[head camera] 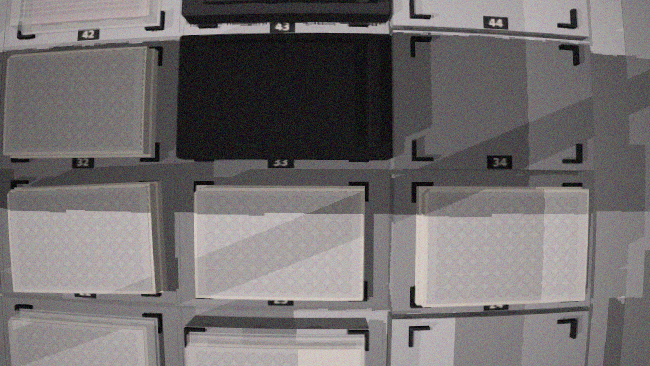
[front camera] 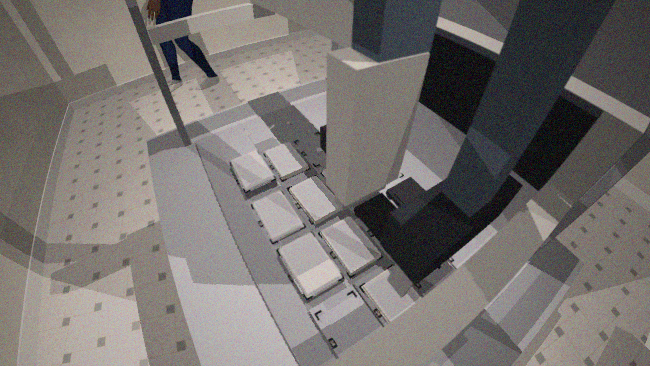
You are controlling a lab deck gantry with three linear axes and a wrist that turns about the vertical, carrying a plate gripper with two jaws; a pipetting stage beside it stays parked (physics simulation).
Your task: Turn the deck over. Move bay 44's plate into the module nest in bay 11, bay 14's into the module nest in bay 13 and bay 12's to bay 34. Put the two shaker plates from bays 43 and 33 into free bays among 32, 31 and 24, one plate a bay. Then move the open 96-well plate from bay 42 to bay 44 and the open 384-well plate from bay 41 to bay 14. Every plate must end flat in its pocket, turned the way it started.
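Places are measured from the robot's base along level axes (x ahead, y left, z up), in metres.
Pixels of known places: robot's base, origin of the base link: (front camera: 232,167).
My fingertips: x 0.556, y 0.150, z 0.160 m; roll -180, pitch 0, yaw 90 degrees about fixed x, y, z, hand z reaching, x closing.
Observation:
Ahead of a thing's pixels: the offset from my fingertips to its middle. "pt": to the spot under its first point.
Bay 12's plate {dy -0.107, dx -0.328, dz -0.153 m} (front camera: 277,215) (head camera: 80,345) lies in its pocket. A plate {dy -0.107, dx -0.165, dz -0.134 m} (front camera: 310,265) (head camera: 250,356) lies in bay 13's nest, and another plate {dy -0.107, dx -0.492, dz -0.134 m} (front camera: 252,170) in bay 11's. One plate {dy +0.107, dx -0.328, dz -0.153 m} (head camera: 80,102) lies in bay 32 and one {dy +0.000, dx +0.000, dz -0.138 m} (front camera: 390,295) (head camera: 500,247) in bay 24, both flat. The shakers in bay 33 {dy +0.108, dx -0.160, dz -0.144 m} (head camera: 280,97) and bay 43 {pt dy +0.170, dx -0.159, dz -0.142 m} (head camera: 285,11) carry no plate. Bay 34 {pt dy +0.107, dx -0.014, dz -0.145 m} (head camera: 480,100), bay 44 {pt dy +0.179, dx -0.020, dz -0.145 m} (head camera: 470,7) and bay 14 {pt dy -0.100, dx -0.054, dz -0.146 m} (front camera: 340,305) (head camera: 490,345) are free. The pinkish open plate {pt dy +0.181, dx -0.321, dz -0.147 m} (head camera: 85,10) is in bay 42. The gripper's black body (front camera: 440,235) hangs near bay 34; its jaws are hidden.
Plates also lie in bay 22 {pt dy -0.013, dx -0.312, dz -0.143 m} (front camera: 312,200) (head camera: 82,245) and bay 23 {pt dy -0.004, dx -0.158, dz -0.146 m} (front camera: 350,245) (head camera: 280,245). Another plate {dy +0.000, dx -0.492, dz -0.153 m} (front camera: 285,160) lies in bay 21. The pale pipetting stage (front camera: 372,125) hides much of the rear bays in the front view.

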